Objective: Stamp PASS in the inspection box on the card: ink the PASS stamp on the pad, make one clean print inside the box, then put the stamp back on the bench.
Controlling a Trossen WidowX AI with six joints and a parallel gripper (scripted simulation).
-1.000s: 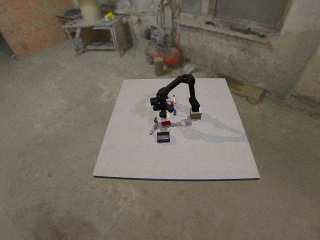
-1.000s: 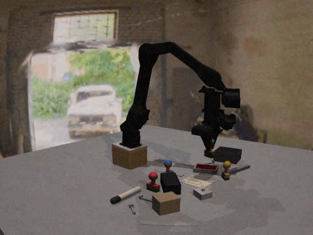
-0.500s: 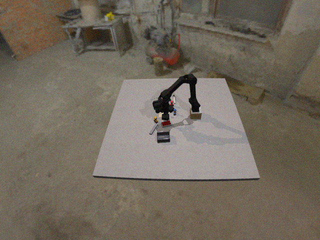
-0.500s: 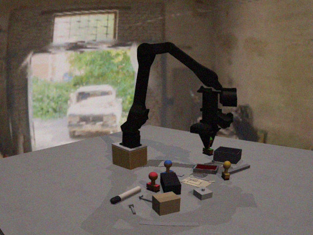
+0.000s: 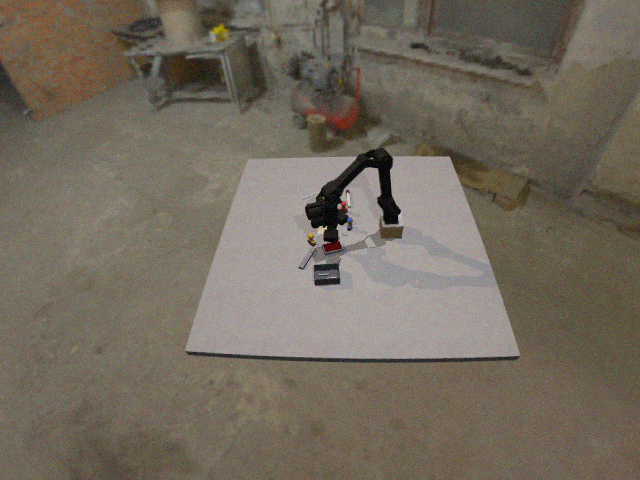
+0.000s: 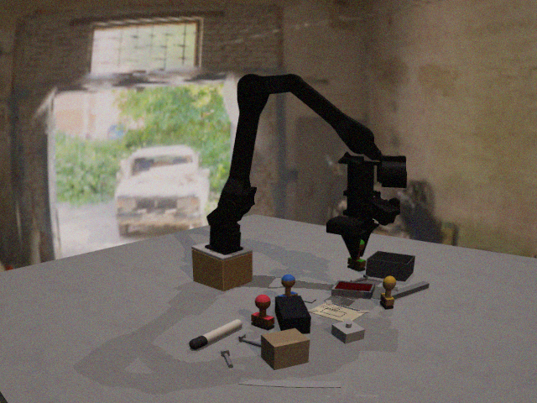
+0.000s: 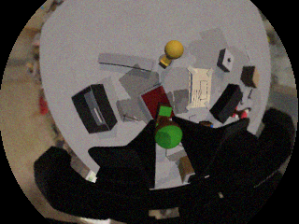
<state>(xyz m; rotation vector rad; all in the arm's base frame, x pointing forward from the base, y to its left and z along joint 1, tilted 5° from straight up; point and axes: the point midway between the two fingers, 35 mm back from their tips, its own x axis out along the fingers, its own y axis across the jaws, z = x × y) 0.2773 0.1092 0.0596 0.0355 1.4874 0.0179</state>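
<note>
My gripper tip is now 80 mm above the red ink pad. Round my gripper tip: green-knobbed stamp right at my gripper tip; yellow-knobbed stamp 100 mm ahead, 40 mm to the right, 60 mm below; cream card 20 mm ahead, 120 mm to the right, 80 mm below.
</note>
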